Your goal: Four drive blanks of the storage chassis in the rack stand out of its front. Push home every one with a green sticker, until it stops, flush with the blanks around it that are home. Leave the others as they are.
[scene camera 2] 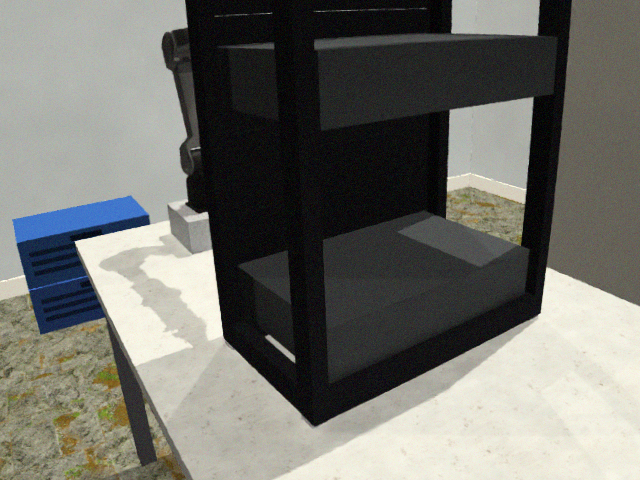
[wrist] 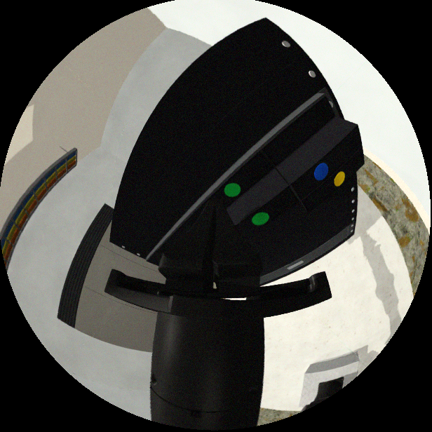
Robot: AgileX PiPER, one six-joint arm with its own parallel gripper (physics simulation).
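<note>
In the wrist view the rack [wrist: 170,135] holds the dark storage chassis. A blank with a green sticker [wrist: 232,190] is in the upper row; how far it stands out is hard to tell. Below it, another blank with a green sticker [wrist: 260,218] shows its grey top face, so it stands out. To its right, a blank with a blue sticker [wrist: 321,171] also stands out, with a yellow sticker [wrist: 339,178] close by. My gripper [wrist: 216,207] is shut and empty, its fingertips left of and near both green stickers. Dark shading hides whether it touches a blank.
Scene camera 2 shows the rack [scene camera 2: 305,217] from another side, with two dark boxes in it, on the white table [scene camera 2: 413,423]. The arm [scene camera 2: 186,103] stands behind it on a pale block [scene camera 2: 199,232]. Blue crates [scene camera 2: 82,222] are at left. A chassis edge strip [wrist: 240,170] runs above the blanks.
</note>
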